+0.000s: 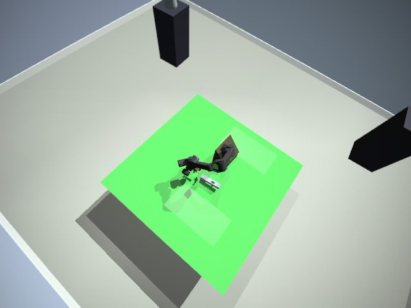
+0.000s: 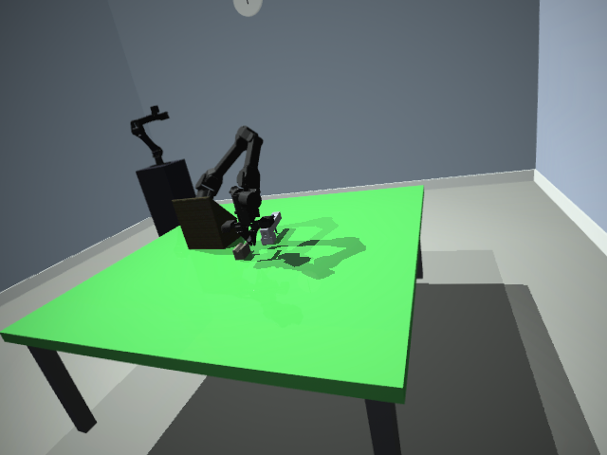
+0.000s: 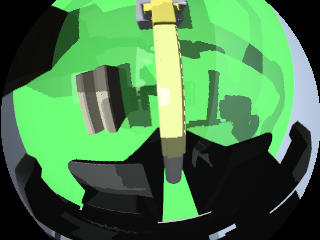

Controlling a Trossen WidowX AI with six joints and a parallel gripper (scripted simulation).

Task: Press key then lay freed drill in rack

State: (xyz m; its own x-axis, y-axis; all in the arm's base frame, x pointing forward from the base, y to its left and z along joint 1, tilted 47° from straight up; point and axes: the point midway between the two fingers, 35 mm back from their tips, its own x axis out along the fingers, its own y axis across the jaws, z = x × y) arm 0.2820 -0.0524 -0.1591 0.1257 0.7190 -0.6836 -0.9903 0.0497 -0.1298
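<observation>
My gripper tip is 4 cm to the right of the yellow drill and 4 cm below it. Also, from my gripper tip: grey block: 20 cm to the left, 1 cm behind; rack: 7 cm behind, 3 cm to the left, 3 cm below.
</observation>
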